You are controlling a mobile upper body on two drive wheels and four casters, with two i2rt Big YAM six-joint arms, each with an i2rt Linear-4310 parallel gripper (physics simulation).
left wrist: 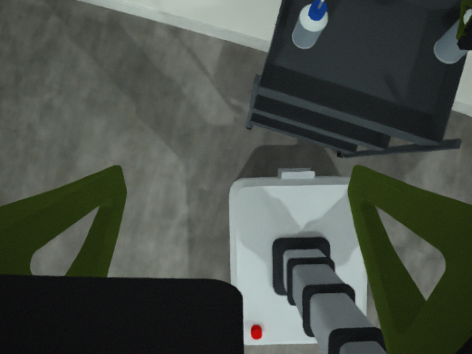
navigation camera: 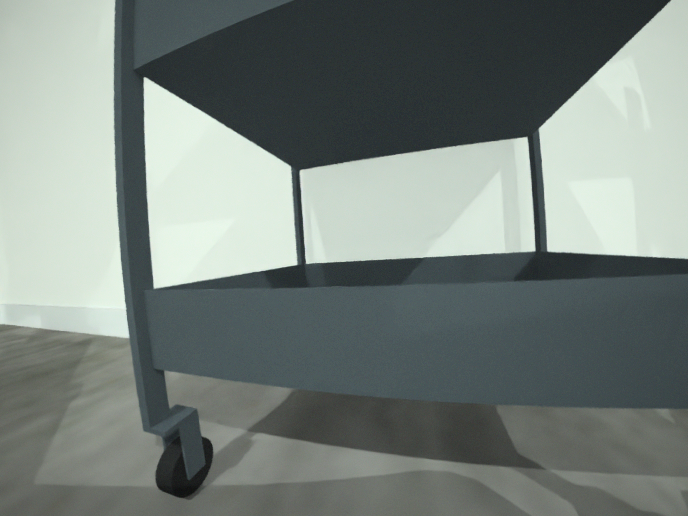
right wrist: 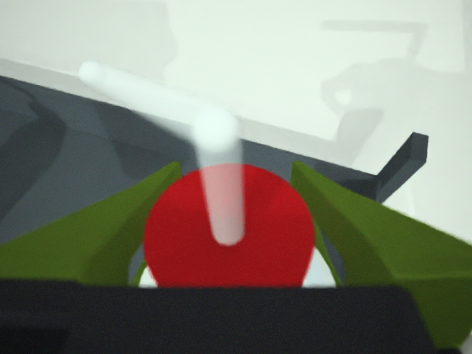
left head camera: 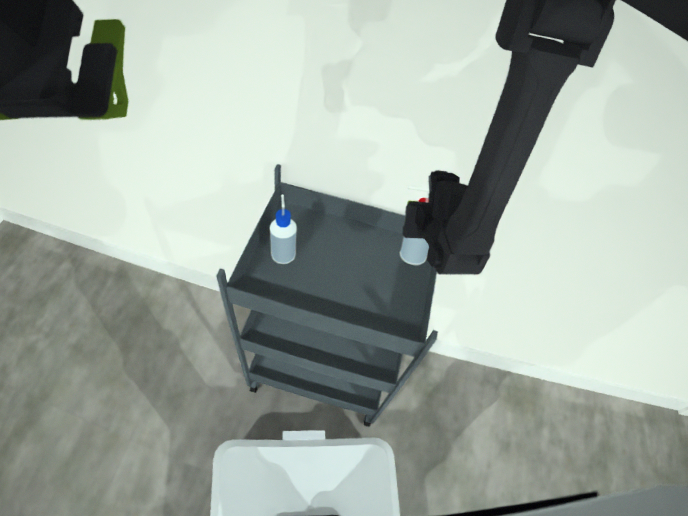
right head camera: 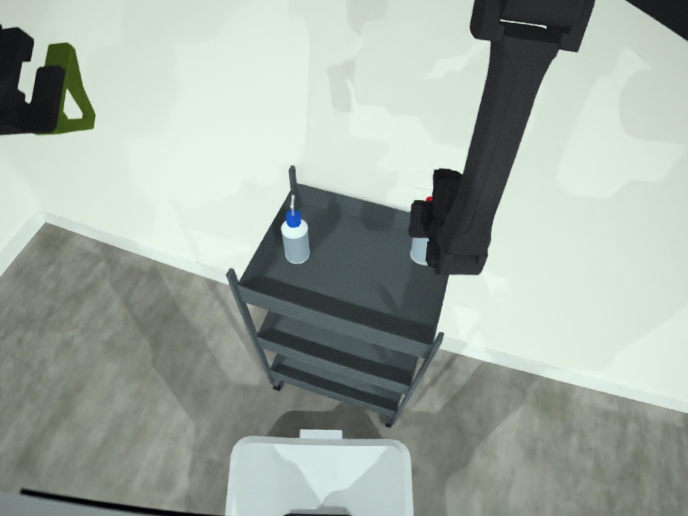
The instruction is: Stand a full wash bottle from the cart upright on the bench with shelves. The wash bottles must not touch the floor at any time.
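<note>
My right gripper (left head camera: 422,213) (right head camera: 427,213) (right wrist: 236,175) is shut on the red-capped wash bottle (left head camera: 414,252) (right head camera: 419,251) (left wrist: 447,49) (right wrist: 270,225) near its top. The bottle hangs upright, a little above the right part of the cart's top tray. Its thin white spout points left in the right wrist view. A blue-capped wash bottle (left head camera: 283,244) (right head camera: 296,244) (left wrist: 306,35) stands upright at the left of the top tray. My left gripper (left head camera: 61,94) (left wrist: 237,178) is open and empty, high up and away from the cart. The bench with shelves does not show.
The dark grey cart (left head camera: 327,317) (right head camera: 333,319) (left wrist: 350,117) (navigation camera: 389,338) has raised tray rims and corner posts, and stands against a pale wall (left head camera: 211,138). The robot's white base (left head camera: 305,442) (right head camera: 266,441) (left wrist: 255,225) is close in front of the cart.
</note>
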